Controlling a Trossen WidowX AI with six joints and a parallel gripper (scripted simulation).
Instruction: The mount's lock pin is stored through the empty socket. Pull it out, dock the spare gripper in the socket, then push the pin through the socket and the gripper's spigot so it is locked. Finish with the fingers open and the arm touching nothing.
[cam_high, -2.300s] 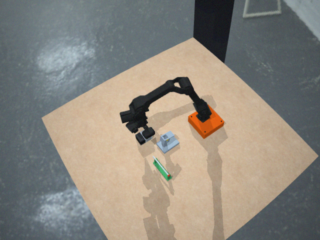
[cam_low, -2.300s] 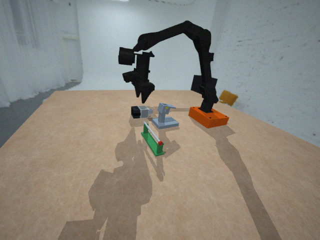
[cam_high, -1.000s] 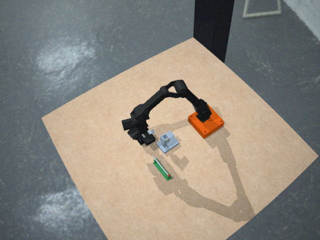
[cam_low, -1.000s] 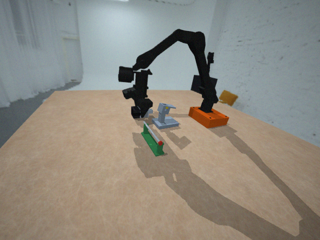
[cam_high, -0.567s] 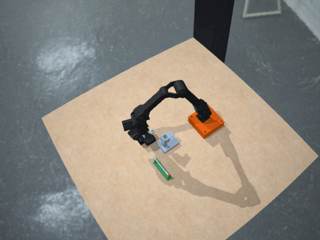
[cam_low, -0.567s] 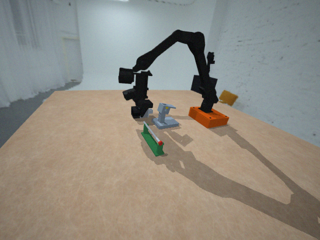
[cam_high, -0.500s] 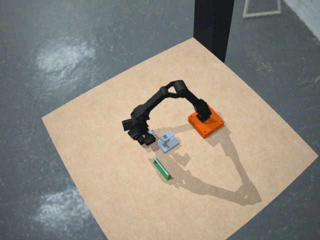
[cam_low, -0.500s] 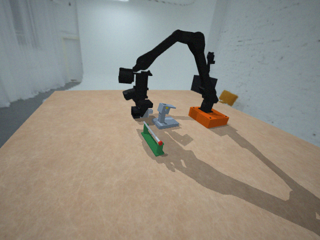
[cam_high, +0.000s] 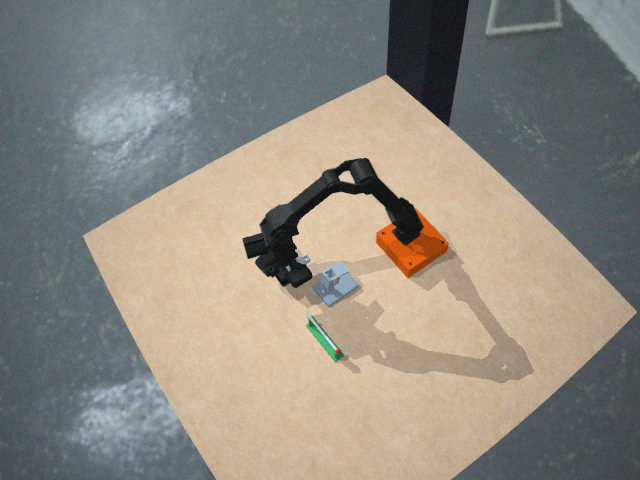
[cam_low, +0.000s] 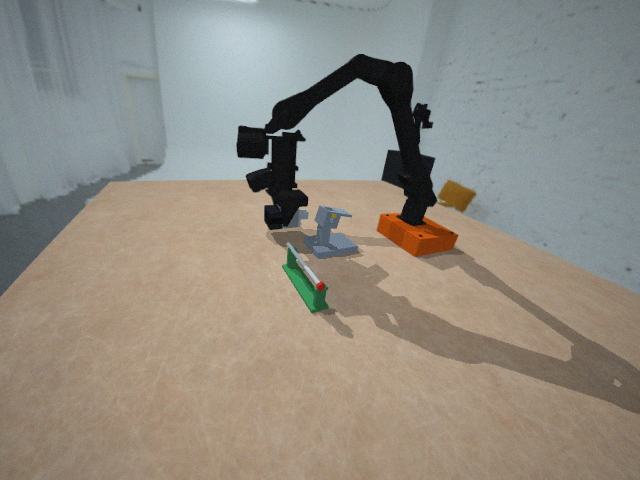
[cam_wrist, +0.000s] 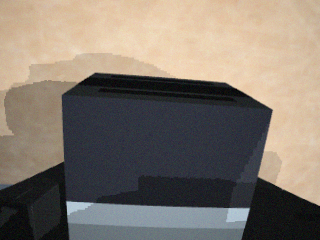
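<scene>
The mount is 12 cm to the left of my gripper tip, 7 cm behind it and 2 cm above it. The rest, counted from my gripper tip: spare gripper: 2 cm above, 1 cm behind; then green cradle: 23 cm to the left, 5 cm ahead.
</scene>
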